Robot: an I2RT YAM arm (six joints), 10 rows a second.
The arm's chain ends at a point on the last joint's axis. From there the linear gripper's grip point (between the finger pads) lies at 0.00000 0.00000 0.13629 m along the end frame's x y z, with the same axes.
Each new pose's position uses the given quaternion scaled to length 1; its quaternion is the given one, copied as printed.
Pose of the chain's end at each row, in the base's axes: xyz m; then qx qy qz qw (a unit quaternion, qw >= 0):
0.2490 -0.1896 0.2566 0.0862 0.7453 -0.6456 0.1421
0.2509 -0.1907 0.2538 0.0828 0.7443 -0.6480 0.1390
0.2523 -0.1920 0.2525 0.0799 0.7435 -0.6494 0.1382
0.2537 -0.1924 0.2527 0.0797 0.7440 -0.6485 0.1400
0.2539 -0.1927 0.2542 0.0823 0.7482 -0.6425 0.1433
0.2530 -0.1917 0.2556 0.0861 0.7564 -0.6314 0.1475
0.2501 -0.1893 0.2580 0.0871 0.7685 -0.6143 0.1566
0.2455 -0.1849 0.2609 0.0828 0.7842 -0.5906 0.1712
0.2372 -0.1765 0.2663 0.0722 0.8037 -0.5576 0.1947
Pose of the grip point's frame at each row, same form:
0.2627 -0.3241 0.2394 0.0862 0.7453 -0.6456 0.1421
0.2645 -0.3253 0.2372 0.0828 0.7443 -0.6480 0.1390
0.2662 -0.3266 0.2364 0.0799 0.7435 -0.6494 0.1382
0.2680 -0.3270 0.2364 0.0797 0.7440 -0.6485 0.1400
0.2687 -0.3270 0.2360 0.0823 0.7482 -0.6425 0.1433
0.2686 -0.3253 0.2339 0.0861 0.7564 -0.6314 0.1475
0.2683 -0.3217 0.2312 0.0871 0.7685 -0.6143 0.1566
0.2688 -0.3150 0.2277 0.0828 0.7842 -0.5906 0.1712
0.2689 -0.3025 0.2251 0.0722 0.8037 -0.5576 0.1947

